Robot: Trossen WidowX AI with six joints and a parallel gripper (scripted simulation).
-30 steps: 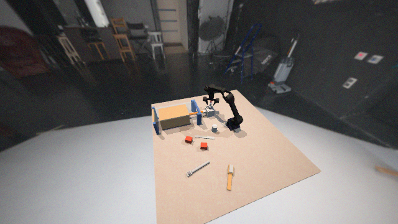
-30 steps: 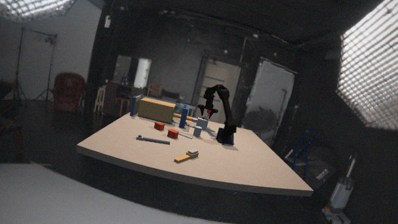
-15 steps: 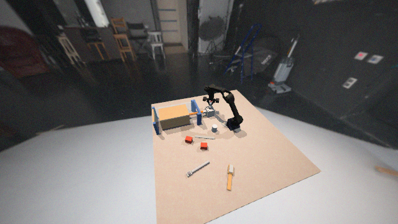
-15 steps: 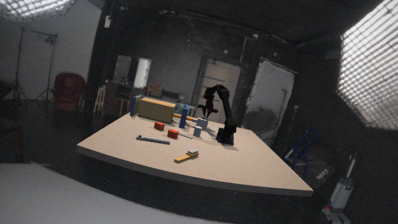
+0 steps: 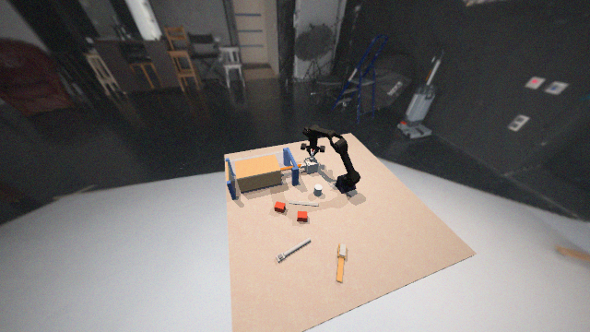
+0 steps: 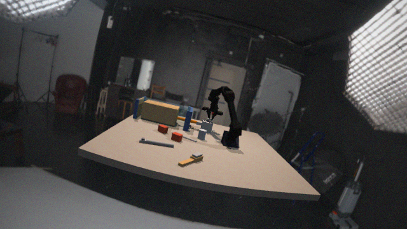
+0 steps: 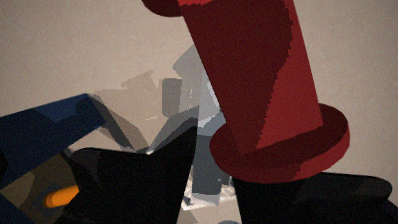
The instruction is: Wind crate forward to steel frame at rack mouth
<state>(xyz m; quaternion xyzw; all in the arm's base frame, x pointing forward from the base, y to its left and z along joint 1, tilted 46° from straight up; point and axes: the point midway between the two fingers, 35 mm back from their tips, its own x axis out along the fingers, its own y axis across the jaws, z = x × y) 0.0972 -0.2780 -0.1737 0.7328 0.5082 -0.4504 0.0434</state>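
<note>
The red knob is 4 cm to the right of my gripper tip, 4 cm above it and 3 cm behind it. The rest, counted from my gripper tip: grey winch 7 cm below, 4 cm to the left, 2 cm ahead; then blue steel frame 19 cm ahead, 1 cm to the left, 1 cm above; then winch handle 1 cm to the right, 1 cm behind, 1 cm above.
</note>
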